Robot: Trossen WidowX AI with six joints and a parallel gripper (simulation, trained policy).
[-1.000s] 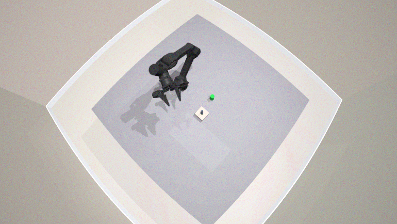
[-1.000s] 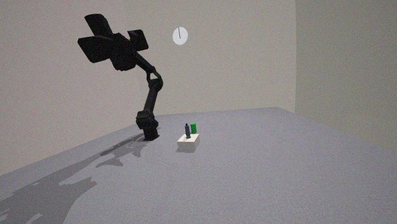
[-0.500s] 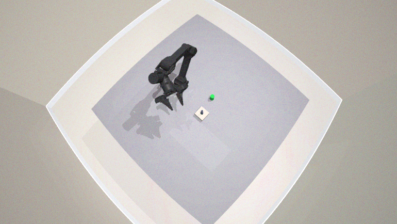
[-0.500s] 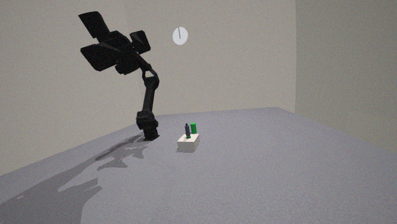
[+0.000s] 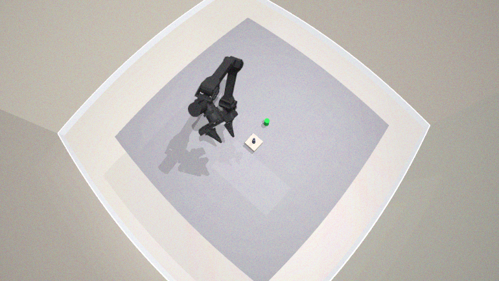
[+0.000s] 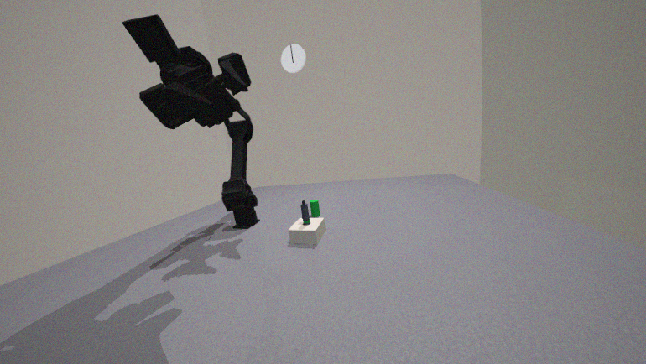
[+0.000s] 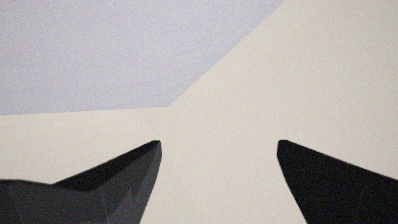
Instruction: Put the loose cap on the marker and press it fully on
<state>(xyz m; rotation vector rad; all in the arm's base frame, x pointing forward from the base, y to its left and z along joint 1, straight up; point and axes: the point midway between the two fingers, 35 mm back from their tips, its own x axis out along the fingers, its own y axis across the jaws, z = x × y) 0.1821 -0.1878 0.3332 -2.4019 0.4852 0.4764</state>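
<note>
The green cap lies 20 mm ahead of my gripper tip, 270 mm to the left of it and 290 mm below it. Round my gripper tip: white holder block 40 mm ahead, 130 mm to the left, 300 mm below.
</note>
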